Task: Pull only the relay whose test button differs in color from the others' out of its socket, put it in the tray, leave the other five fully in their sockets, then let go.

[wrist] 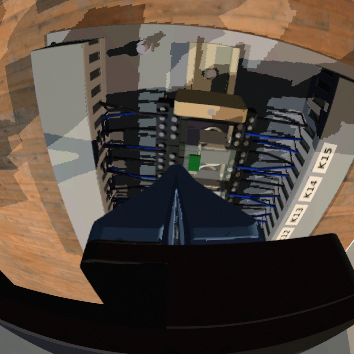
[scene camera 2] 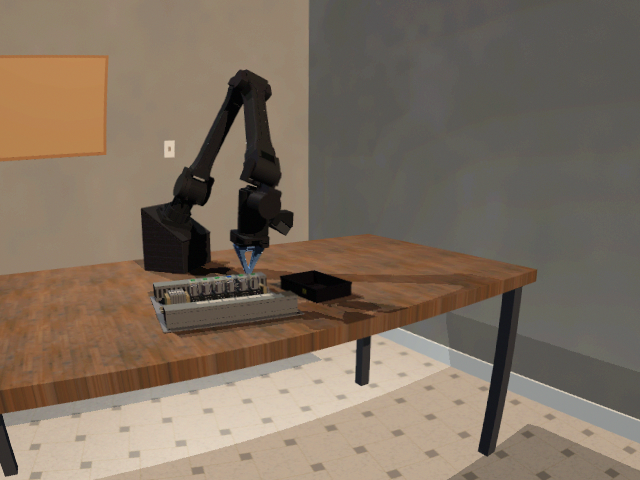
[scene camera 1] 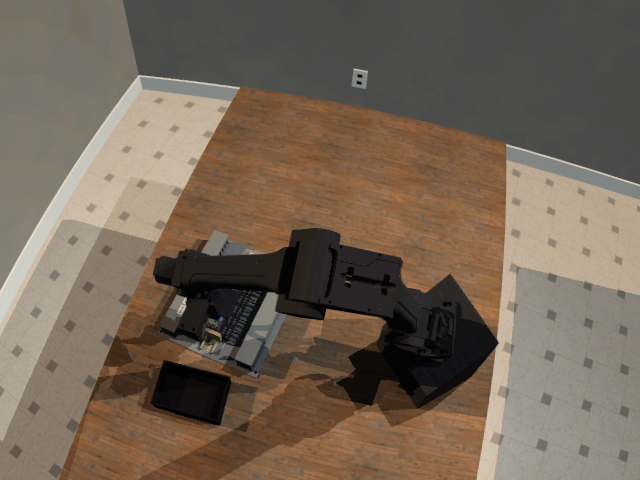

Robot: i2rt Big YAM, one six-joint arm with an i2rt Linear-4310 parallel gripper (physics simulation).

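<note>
The panel holds a row of clear relays with coloured test buttons. In scene camera 2, one relay, fourth from the left, has a blue button; the others' buttons are green. The relays stand upright in the row. In the wrist view, a green button shows on the relay at the row's end, just beyond the fingertips. My gripper is shut and empty, pointing down close above the row near its right end in scene camera 2. Its fingers hide the blue button in the wrist view. The black tray is empty.
Grey wire ducts flank the relay row. A tan end block stands at the row's end. A terminal block stands at the other end. The tray lies beside the panel. The arm covers part of the panel in scene camera 1.
</note>
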